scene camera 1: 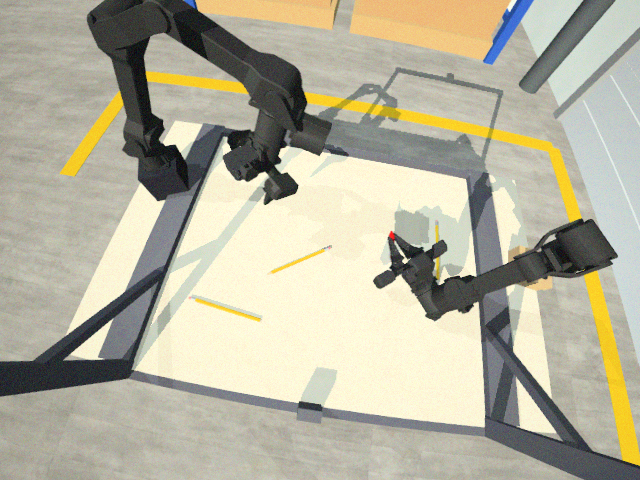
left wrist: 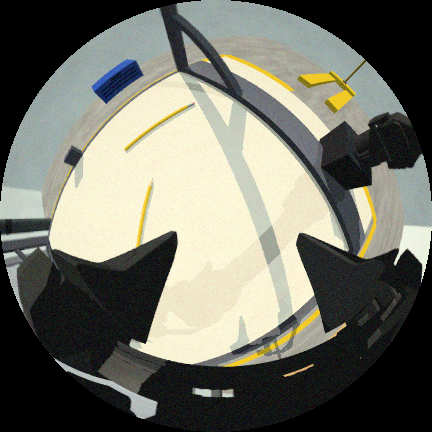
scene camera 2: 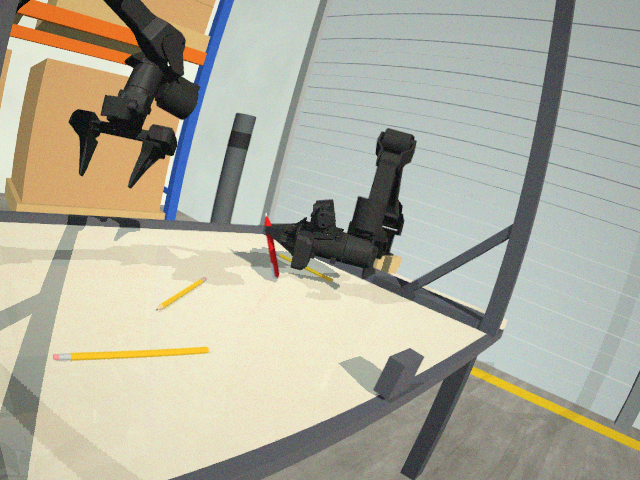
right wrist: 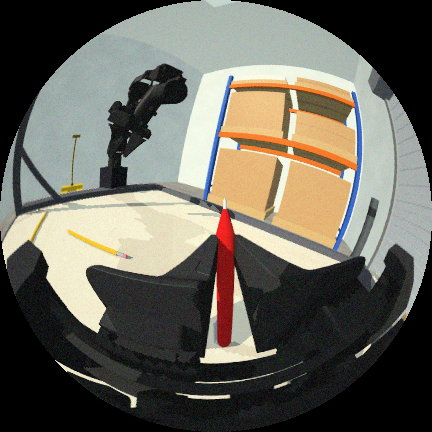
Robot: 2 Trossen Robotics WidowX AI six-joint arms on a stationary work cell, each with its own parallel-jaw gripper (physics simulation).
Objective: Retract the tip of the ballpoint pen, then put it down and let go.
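Where they show: left gripper, fingertip midpoint: (scene camera 1: 254, 190) (left wrist: 240, 238) (scene camera 2: 104, 181) (right wrist: 117, 156); right gripper, fingertip midpoint: (scene camera 1: 390, 235) (scene camera 2: 265, 227) (right wrist: 224, 240); left arm's base, origin of the base link: (scene camera 1: 157, 161) (left wrist: 360, 151) (right wrist: 113, 166).
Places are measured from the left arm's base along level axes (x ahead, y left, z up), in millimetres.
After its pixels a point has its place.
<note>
A red ballpoint pen (scene camera 1: 391, 235) @[x 536, y -358, z 2 mm] (scene camera 2: 272, 253) @[x 548, y -375, z -56 mm] (right wrist: 225, 285) @[x 548, y -372, z -33 mm] is held by my right gripper (scene camera 1: 392, 239) @[x 540, y -352, z -9 mm] (scene camera 2: 269, 228) @[x 540, y -352, z -9 mm] (right wrist: 224, 240) @[x 540, y -352, z -9 mm], which is shut on it near its upper end. The pen stands nearly upright, with a pale pointed tip showing at the top in scene camera 2 and the right wrist view. Its lower end is close to the table; whether it touches is unclear. My left gripper (scene camera 2: 105, 180) @[x 241, y -186, z 42 mm] (left wrist: 240, 238) @[x 241, y -186, z 42 mm] is open and empty, high above the back left of the table; in scene camera 1 its fingers are partly hidden.
One yellow pencil (scene camera 1: 299, 259) @[x 314, y -329, z -98 mm] (scene camera 2: 181, 293) @[x 301, y -334, z -101 mm] (left wrist: 144, 212) @[x 285, y -332, z -102 mm] (right wrist: 92, 242) @[x 328, y -329, z -100 mm] lies mid-table. Another pencil (scene camera 1: 225, 309) @[x 107, y -411, z -100 mm] (scene camera 2: 136, 353) @[x 102, y -410, z -100 mm] (left wrist: 159, 124) @[x 103, y -402, z -103 mm] lies nearer the front left. A third pencil (scene camera 1: 437, 235) @[x 725, y -356, z -99 mm] (scene camera 2: 310, 270) @[x 692, y -419, z -103 mm] lies beneath the right arm. A dark block (scene camera 1: 309, 411) @[x 250, y -669, z -50 mm] (scene camera 2: 398, 373) @[x 222, y -673, z -63 mm] stands on the front rail.
</note>
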